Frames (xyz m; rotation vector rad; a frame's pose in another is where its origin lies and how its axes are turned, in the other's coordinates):
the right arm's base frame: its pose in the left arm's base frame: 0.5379 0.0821 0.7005 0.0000 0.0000 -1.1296
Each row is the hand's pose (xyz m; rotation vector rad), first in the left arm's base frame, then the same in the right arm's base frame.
Working: the left arm's base frame: its pose in the right arm's base frame: -0.1555 -0.5214 -0.7005 0.0000 0.0000 1.1296

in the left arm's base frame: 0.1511 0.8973 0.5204 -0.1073 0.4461 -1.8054
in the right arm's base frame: -0.9023 -0.0017 -0.1801 -0.2916 0.2827 -0.6936
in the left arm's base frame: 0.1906 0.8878 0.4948 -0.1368 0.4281 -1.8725
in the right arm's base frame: -0.8769 0.0300 -0.2057 -0.3030 0.2535 -0.7599
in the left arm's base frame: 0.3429 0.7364 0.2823 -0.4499 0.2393 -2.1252
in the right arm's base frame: -0.6749 0.1031 -0.4182 -0.4347 -0.0331 -1.0173
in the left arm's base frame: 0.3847 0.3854 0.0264 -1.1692 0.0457 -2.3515
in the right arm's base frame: -0.3397 -0.0090 -0.6741 -0.8370 -0.4856 -1.3365
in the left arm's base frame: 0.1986 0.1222 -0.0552 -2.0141 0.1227 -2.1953
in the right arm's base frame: -0.1811 -0.2897 -0.7557 -1.4538 -0.8017 -1.4206
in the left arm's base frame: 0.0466 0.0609 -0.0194 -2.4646 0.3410 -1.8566
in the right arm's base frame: -0.1906 -0.4533 -0.7199 -1.9021 -0.8662 -1.2914
